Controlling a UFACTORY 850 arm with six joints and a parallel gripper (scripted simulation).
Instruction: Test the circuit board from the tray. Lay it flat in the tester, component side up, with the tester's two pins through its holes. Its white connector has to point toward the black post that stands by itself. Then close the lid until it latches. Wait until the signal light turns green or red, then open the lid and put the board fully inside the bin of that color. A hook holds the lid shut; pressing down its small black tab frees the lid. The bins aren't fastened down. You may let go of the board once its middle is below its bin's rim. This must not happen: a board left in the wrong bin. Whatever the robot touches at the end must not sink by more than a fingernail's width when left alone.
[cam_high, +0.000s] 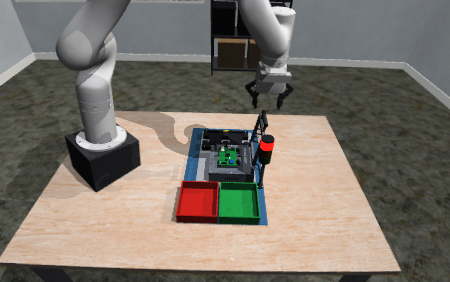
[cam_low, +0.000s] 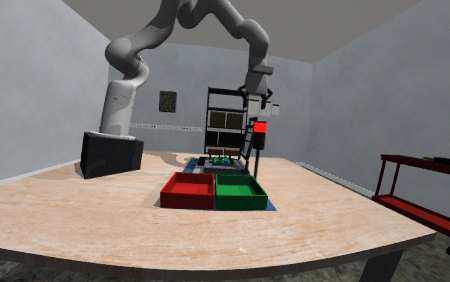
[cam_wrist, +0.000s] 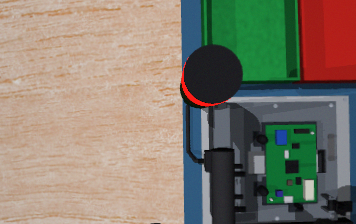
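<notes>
Right now the green circuit board is 13 cm behind my hand, 1 cm to the right of it and 26 cm below it. The rest, counted from my hand: dark nest 13 cm behind, 26 cm below; then clear lid 2 cm behind, 15 cm below; then green bin 7 cm behind, 21 cm to the right, 32 cm below.
</notes>
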